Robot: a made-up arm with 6 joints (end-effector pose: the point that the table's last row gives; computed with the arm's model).
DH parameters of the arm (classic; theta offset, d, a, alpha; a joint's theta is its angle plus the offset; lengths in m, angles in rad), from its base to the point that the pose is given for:
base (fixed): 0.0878 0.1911 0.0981 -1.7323
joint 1: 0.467 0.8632 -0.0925 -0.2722
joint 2: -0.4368 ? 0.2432 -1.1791
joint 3: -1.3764 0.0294 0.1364 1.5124
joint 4: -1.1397 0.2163 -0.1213 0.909
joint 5: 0 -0.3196 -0.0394 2.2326
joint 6: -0.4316 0 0.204 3.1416
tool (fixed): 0.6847 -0.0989 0 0
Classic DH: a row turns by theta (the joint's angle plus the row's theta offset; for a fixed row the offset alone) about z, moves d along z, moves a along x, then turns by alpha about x.
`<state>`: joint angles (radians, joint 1 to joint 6).
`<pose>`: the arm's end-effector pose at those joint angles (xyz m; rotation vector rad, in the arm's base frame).
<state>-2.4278 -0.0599 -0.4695 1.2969 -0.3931 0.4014</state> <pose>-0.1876 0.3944 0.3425 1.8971 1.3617 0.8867</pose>
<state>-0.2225 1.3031 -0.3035 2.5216 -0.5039 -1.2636</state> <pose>0.1639 -0.2325 0.1965 0.3198 -1.0459 -1.2509</pose>
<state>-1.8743 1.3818 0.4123 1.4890 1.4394 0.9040</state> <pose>0.2094 0.2808 -0.0877 -1.8995 -0.5647 2.3339</pose>
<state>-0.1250 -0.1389 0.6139 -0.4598 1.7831 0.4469</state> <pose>0.4822 0.7983 0.3640 2.4447 1.5799 -0.7007</pose>
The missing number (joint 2, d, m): -0.7251
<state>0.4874 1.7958 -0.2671 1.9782 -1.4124 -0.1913</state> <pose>-0.1900 -0.0495 0.2097 -0.0308 2.0608 2.2354</pose>
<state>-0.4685 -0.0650 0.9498 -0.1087 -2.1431 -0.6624</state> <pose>0.7118 0.4388 0.4434 0.2796 -0.9278 0.1334</pose>
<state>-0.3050 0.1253 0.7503 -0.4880 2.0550 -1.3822</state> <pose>0.7584 0.4764 0.3428 2.1843 -1.1943 -0.1654</pose>
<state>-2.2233 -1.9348 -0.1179 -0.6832 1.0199 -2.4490</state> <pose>-0.2980 0.5269 -0.4176 0.1287 -0.6377 -2.6788</pose>
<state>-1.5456 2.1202 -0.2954 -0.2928 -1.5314 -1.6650</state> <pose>0.1460 0.7176 -0.0503 0.2211 -0.4849 1.7680</pose>
